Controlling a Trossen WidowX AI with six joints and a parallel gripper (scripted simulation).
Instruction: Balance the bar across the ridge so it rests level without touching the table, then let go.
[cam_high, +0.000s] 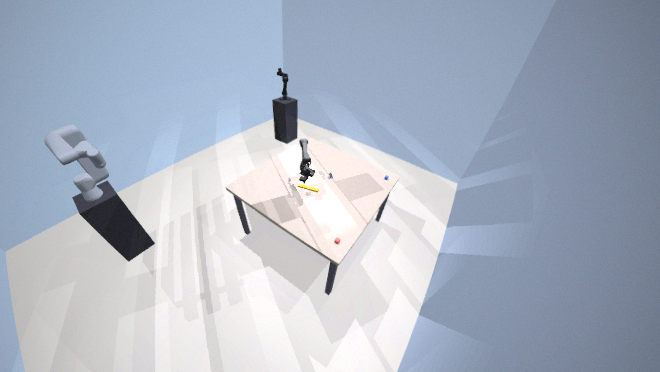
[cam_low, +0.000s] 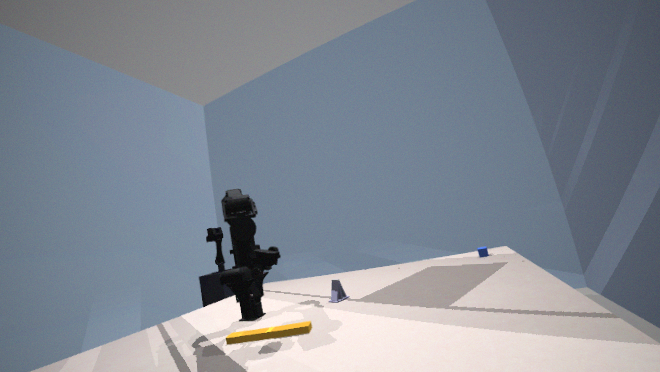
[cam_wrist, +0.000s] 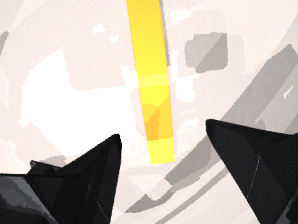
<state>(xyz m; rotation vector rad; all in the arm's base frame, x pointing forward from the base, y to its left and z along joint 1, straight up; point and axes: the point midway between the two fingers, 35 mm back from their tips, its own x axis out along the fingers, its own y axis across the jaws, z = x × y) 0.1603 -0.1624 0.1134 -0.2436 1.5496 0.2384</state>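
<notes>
My gripper tip is 2 cm short of the yellow bar, 1 cm to the right of it and 7 cm above it. Also, from my gripper tip: small red cube: 58 cm ahead, 34 cm to the right, 6 cm below; then small blue cube: 58 cm ahead, 66 cm to the left, 6 cm below.
</notes>
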